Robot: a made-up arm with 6 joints.
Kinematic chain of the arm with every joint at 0, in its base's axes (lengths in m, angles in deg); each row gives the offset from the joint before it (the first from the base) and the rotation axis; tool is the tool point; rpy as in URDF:
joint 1: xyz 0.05 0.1 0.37 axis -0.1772 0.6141 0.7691
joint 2: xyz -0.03 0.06 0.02 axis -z
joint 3: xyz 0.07 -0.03 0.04 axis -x
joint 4: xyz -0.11 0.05 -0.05 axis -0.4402 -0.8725 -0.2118
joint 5: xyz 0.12 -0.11 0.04 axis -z
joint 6: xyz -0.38 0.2 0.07 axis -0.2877 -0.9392 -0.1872
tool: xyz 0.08 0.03 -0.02 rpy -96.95 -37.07 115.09
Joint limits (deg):
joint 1: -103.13..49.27
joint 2: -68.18..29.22
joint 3: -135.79..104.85
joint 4: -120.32..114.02
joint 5: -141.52..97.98
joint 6: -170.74..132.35
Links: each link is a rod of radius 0.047 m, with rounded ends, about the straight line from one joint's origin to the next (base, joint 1, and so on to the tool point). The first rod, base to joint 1, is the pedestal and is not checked.
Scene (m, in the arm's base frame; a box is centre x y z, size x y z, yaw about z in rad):
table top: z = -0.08
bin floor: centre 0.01 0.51 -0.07 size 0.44 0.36 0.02 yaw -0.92
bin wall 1: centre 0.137 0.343 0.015 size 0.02 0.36 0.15 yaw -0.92
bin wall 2: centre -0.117 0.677 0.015 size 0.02 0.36 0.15 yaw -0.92
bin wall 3: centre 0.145 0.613 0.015 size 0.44 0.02 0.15 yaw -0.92
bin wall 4: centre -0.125 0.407 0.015 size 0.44 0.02 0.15 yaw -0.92
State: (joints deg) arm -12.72 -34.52 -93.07 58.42 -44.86 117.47
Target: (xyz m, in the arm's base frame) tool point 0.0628 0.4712 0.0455
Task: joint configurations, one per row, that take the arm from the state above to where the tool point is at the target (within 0.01 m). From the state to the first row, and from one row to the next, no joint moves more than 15 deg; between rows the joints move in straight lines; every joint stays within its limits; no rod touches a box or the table.
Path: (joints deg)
1: -15.07 -36.36 -78.93 63.47 -32.98 118.82
2: -17.42 -38.21 -64.78 68.53 -21.10 120.18
3: -19.78 -40.05 -50.64 73.58 -9.21 121.53
4: -22.13 -41.90 -36.49 78.64 2.67 122.88
5: -24.48 -43.74 -22.35 83.69 14.55 124.23
6: -26.83 -45.59 -8.20 88.75 26.43 125.59
7: -29.18 -47.43 5.94 93.80 38.31 126.94
8: -31.53 -49.28 20.09 98.86 50.19 128.29
9: -33.89 -51.12 34.23 103.91 62.08 129.64
10: -36.24 -52.97 48.38 108.97 73.96 131.00
11: -38.59 -54.81 62.52 114.02 85.84 132.35

